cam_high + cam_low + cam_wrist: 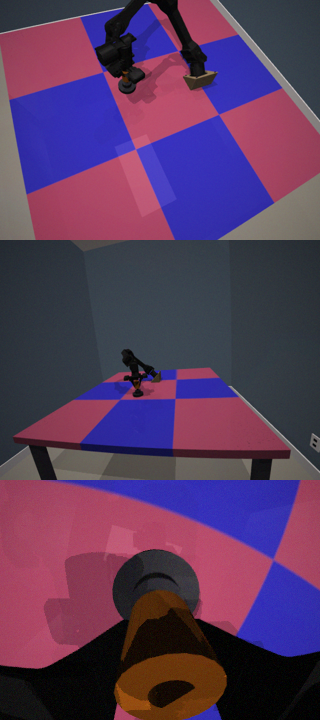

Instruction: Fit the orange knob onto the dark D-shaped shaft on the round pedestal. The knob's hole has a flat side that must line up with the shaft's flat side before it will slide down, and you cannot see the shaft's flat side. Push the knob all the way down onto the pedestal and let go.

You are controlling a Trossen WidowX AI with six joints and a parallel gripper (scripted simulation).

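Right now the orange knob is 2 cm above my gripper tip. Also, from my gripper tip: pedestal (4 cm below).
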